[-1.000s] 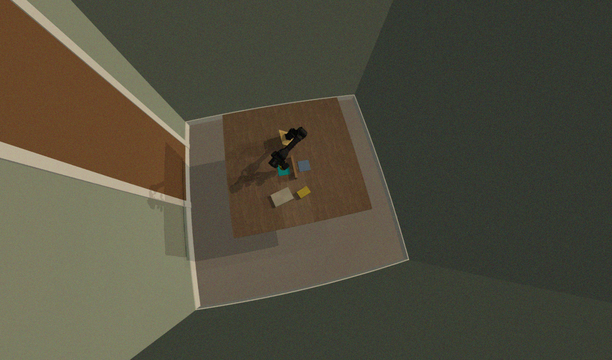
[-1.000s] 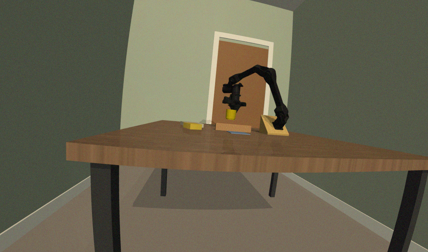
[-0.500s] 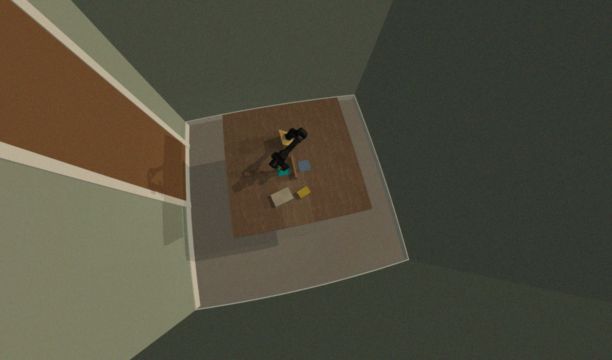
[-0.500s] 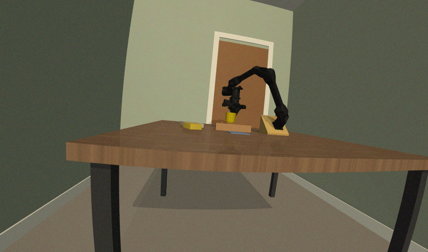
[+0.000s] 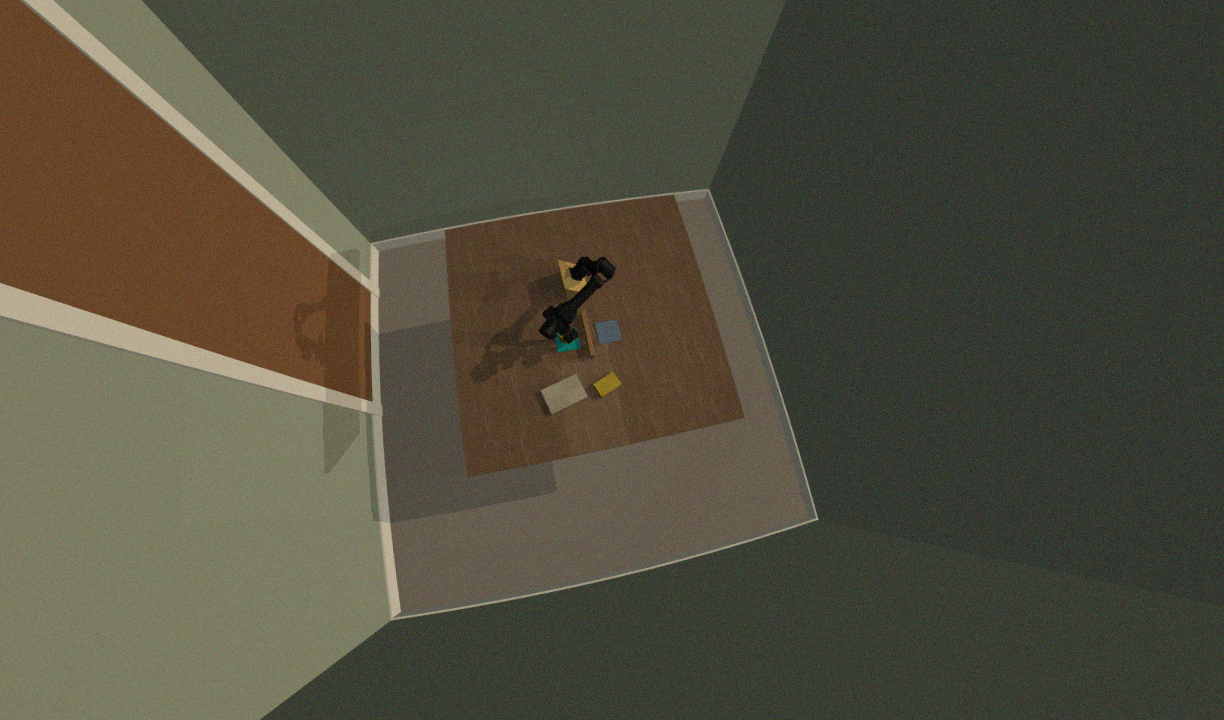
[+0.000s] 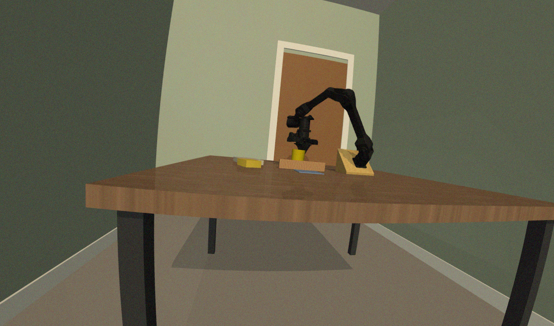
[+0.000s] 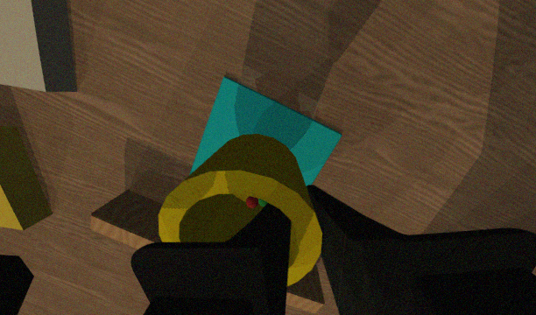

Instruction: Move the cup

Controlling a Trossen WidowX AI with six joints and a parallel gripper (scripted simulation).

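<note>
The teal pad is 30 mm ahead of my gripper tip, 10 mm to the left of it and 70 mm below it. Round my gripper tip: yellow cup (20 mm ahead, 10 mm to the left); green marble (10 mm ahead, 30 mm to the left, 20 mm below); red marble (20 mm ahead, 30 mm to the left, 20 mm below).
</note>
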